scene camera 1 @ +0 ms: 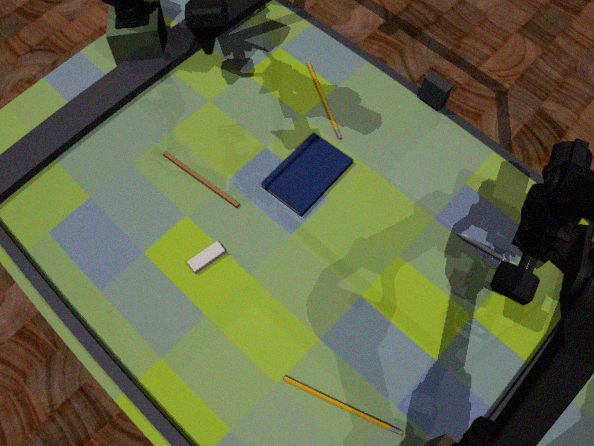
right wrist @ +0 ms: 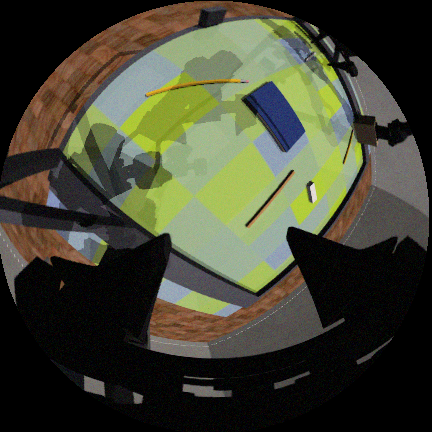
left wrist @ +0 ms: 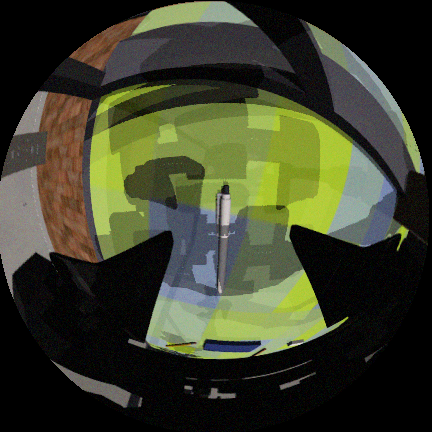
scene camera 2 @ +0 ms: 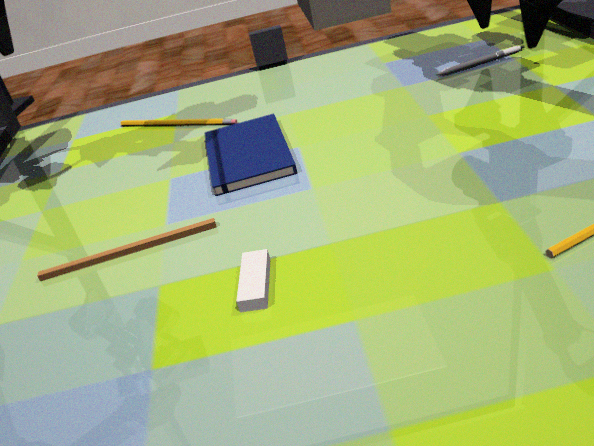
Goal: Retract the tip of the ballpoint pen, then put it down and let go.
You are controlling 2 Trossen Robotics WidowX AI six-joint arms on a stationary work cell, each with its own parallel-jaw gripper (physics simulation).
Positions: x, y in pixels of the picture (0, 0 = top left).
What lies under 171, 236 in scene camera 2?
A brown stick.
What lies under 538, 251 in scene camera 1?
The left gripper.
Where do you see a ballpoint pen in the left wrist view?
223, 203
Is the right gripper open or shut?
Open.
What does the right gripper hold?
Nothing.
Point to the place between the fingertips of the left gripper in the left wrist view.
233, 233
